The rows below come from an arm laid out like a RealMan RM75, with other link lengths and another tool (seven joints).
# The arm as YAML. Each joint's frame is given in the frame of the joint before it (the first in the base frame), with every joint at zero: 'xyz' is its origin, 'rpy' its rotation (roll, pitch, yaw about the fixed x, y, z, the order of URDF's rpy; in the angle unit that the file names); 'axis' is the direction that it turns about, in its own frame. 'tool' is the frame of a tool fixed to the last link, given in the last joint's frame.
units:
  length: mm
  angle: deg
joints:
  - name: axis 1
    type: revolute
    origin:
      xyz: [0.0, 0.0, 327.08]
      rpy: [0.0, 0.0, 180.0]
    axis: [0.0, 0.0, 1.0]
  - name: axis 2
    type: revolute
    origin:
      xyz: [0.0, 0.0, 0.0]
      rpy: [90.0, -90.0, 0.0]
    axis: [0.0, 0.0, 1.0]
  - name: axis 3
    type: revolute
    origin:
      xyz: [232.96, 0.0, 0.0]
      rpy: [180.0, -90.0, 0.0]
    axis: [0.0, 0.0, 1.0]
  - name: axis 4
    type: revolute
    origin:
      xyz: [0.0, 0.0, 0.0]
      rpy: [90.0, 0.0, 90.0]
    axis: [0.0, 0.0, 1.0]
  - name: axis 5
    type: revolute
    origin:
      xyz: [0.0, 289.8, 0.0]
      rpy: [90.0, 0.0, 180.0]
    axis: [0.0, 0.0, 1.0]
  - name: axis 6
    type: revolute
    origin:
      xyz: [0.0, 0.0, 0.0]
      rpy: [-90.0, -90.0, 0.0]
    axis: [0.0, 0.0, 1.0]
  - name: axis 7
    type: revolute
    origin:
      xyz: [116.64, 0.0, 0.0]
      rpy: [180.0, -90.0, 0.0]
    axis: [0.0, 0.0, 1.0]
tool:
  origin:
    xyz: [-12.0, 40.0, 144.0]
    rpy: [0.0, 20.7, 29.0]
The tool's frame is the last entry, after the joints.
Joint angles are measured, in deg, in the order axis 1, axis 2, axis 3, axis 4, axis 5, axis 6, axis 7. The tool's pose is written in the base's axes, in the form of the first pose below.
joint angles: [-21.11, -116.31, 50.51, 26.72, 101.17, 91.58, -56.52]
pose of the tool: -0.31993 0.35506 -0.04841 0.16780 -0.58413 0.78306 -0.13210
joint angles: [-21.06, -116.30, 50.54, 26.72, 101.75, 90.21, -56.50]
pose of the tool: -0.32664 0.35673 -0.05000 0.16071 -0.59006 0.78162 -0.12273
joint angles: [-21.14, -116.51, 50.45, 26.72, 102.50, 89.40, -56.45]
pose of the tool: -0.32969 0.35684 -0.05299 0.15463 -0.59287 0.78130 -0.11899
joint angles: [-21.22, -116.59, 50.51, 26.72, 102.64, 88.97, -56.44]
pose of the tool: -0.33057 0.35768 -0.05415 0.15266 -0.59383 0.78128 -0.11690
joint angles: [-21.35, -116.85, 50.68, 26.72, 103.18, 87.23, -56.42]
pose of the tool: -0.33573 0.36038 -0.05794 0.14532 -0.59914 0.78000 -0.10733
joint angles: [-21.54, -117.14, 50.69, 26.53, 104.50, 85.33, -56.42]
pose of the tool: -0.34323 0.36080 -0.06353 0.13241 -0.60600 0.77817 -0.09841
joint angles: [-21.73, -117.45, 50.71, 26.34, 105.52, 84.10, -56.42]
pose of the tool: -0.34739 0.36022 -0.06858 0.12301 -0.61001 0.77709 -0.09422
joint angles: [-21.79, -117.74, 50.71, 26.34, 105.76, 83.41, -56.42]
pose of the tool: -0.34833 0.36089 -0.07122 0.12110 -0.61188 0.77625 -0.09149
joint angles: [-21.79, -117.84, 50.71, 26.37, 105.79, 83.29, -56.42]
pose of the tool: -0.34817 0.36100 -0.07193 0.12107 -0.61211 0.77611 -0.09119
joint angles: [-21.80, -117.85, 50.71, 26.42, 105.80, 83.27, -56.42]
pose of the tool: -0.34809 0.36129 -0.07182 0.12096 -0.61186 0.77636 -0.09086
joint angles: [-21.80, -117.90, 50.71, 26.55, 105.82, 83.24, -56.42]
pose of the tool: -0.34778 0.36180 -0.07172 0.12088 -0.61132 0.77687 -0.09031
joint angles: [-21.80, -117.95, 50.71, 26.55, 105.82, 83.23, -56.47]
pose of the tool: -0.34749 0.36166 -0.07213 0.12114 -0.61163 0.77653 -0.09077
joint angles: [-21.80, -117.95, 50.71, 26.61, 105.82, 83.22, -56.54]
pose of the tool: -0.34746 0.36193 -0.07190 0.12117 -0.61179 0.77642 -0.09060
